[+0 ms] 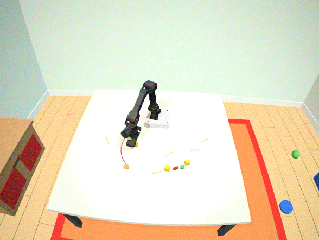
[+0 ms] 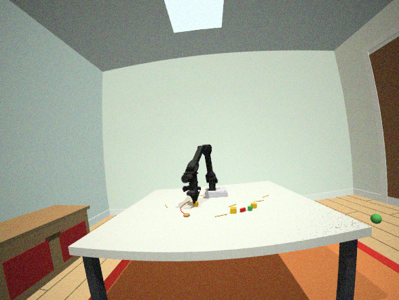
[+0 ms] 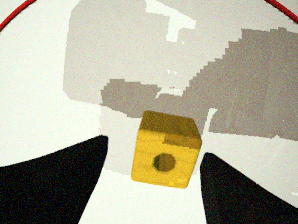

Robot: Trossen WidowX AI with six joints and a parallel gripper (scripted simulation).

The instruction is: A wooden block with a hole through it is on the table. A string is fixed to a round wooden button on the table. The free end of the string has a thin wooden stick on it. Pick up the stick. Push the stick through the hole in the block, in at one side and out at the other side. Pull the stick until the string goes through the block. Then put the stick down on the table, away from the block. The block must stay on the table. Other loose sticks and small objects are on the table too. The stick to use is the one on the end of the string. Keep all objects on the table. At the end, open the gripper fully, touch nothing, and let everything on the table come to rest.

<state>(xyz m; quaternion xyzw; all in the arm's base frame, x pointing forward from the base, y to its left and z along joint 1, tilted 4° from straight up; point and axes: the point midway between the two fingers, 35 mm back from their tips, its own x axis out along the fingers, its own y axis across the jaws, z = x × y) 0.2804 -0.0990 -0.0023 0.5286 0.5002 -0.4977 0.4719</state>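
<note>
Right now my gripper tip is 1 cm above the yellow block. From my gripper tip the other things lie so: thin wooden stick (11 cm behind, 8 cm to the right, 2 cm below); red block (16 cm ahead, 32 cm to the left, 2 cm below); round wooden button (19 cm ahead, 2 cm to the right, 2 cm below).
</note>
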